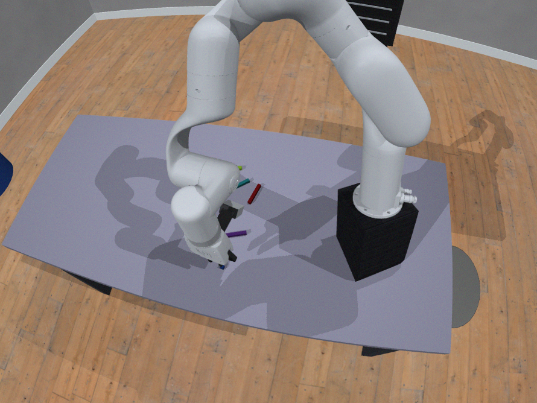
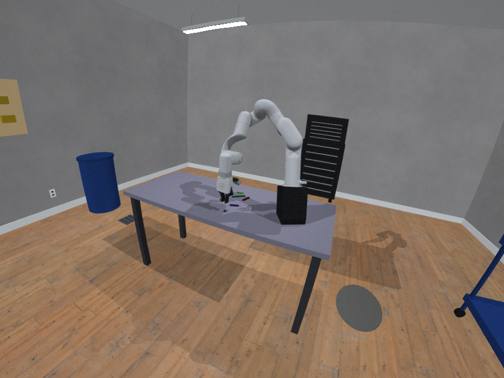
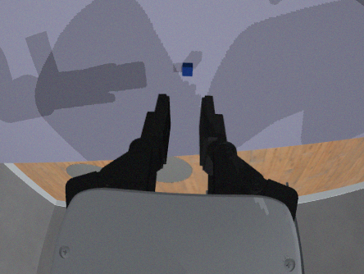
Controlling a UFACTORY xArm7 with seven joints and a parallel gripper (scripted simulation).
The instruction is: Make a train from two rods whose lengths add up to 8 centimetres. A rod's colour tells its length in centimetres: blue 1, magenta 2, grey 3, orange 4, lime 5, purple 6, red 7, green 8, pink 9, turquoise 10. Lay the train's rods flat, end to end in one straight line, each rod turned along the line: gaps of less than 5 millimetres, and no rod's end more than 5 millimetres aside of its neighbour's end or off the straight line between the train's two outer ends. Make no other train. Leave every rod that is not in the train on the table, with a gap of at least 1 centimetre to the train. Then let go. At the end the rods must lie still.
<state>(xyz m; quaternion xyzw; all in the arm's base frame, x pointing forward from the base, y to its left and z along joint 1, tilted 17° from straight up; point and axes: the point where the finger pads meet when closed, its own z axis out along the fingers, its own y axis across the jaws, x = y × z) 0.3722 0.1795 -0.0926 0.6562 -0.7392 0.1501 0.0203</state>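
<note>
My gripper is now 2 cm past the red rod, 25 cm to the left of it and 8 cm above it. Round my hand: purple rod 1 cm behind, 11 cm to the right, 8 cm below; small blue rod 8 cm below; orange rod 12 cm ahead, 14 cm to the right, 8 cm below.
</note>
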